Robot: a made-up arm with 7 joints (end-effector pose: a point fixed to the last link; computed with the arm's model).
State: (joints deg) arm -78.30 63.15 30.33 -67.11 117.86 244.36 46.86
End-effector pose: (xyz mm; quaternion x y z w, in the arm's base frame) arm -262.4 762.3 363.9 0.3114 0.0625 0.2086 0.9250
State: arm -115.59 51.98 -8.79 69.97 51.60 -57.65 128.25
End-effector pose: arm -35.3 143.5 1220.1 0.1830 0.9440 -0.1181 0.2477
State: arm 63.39 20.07 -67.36 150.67 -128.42 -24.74 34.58
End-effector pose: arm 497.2 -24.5 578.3 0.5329 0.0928 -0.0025 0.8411
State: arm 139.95 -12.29 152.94 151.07 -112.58 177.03 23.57
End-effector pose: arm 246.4 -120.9 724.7 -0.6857 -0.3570 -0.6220 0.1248
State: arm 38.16 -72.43 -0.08 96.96 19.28 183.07 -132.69
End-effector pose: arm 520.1 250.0 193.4 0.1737 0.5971 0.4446 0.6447
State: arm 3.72 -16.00 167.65 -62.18 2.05 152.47 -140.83
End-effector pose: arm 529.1 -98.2 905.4 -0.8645 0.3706 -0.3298 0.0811
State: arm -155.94 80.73 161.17 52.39 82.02 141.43 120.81
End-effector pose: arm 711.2 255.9 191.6 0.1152 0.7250 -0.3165 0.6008
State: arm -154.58 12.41 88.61 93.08 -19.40 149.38 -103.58
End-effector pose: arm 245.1 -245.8 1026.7 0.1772 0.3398 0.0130 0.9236
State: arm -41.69 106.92 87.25 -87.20 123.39 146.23 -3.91
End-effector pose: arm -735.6 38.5 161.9 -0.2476 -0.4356 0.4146 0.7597
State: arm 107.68 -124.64 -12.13 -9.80 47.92 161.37 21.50
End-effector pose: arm -112.0 753.6 -50.7 -0.4733 -0.0195 -0.3782 0.7954
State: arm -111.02 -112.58 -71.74 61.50 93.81 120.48 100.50
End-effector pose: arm -684.3 -332.4 69.1 -0.4684 -0.4938 0.5521 0.4816
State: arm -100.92 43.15 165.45 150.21 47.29 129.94 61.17
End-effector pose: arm 89.8 251.2 382.0 -0.8908 0.2845 -0.3346 0.1165
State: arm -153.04 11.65 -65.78 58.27 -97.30 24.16 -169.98
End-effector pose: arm -291.2 365.2 1386.3 -0.5349 0.3627 0.1460 0.7490
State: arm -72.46 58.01 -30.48 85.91 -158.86 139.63 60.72
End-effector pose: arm -194.3 149.9 1093.0 0.6012 0.0170 0.1242 0.7892
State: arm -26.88 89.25 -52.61 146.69 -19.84 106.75 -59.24
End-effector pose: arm -376.4 -275.4 680.7 0.4425 -0.2028 0.6538 0.5792
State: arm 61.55 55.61 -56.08 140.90 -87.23 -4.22 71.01
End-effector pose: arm 451.4 -172.4 749.6 0.8686 -0.3135 0.2186 0.3153
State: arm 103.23 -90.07 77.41 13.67 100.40 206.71 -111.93
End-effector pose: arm -295.6 812.2 500.3 0.8824 0.3940 0.0260 0.2557
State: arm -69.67 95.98 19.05 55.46 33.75 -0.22 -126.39
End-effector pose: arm -230.9 831.2 836.3 0.1823 0.5487 -0.0761 0.8124
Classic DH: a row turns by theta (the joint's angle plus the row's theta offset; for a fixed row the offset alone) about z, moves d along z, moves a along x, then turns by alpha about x. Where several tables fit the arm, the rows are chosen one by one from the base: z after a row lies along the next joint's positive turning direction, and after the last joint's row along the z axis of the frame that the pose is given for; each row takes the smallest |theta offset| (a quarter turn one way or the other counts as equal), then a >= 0, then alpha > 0; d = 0 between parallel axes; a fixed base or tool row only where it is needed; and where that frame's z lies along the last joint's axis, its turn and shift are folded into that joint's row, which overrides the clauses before.
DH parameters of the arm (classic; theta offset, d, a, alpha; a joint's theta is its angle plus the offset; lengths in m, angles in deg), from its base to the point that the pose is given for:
joint 1: 0 0.42 0 90
joint 2: 0 0.091 0 -90
joint 3: 0 0.509 0.019 -90
joint 4: 0 0.067 -0.03 90
joint 5: 0 0.481 0 90
joint 6: 90 0.103 0.111 90
joint 7: 0 0.015 0 0

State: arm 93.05 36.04 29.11 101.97 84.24 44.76 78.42
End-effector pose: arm -184.8 200.5 976.5 -0.6996 -0.1601 0.6100 0.3358
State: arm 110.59 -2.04 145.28 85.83 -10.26 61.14 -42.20
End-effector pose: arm -76.8 -478.9 1120.8 0.7314 -0.3968 0.0916 0.5469
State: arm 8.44 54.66 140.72 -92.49 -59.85 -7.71 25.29
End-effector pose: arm 12.5 -443.5 1001.6 -0.3487 -0.2171 -0.1920 0.8913
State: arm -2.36 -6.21 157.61 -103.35 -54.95 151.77 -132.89
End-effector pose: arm 293.8 -284.4 659.3 0.8188 -0.3618 0.1514 0.4192
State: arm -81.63 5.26 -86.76 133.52 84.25 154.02 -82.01
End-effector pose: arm -343.0 -41.8 614.0 -0.1624 -0.7945 -0.4003 0.4268
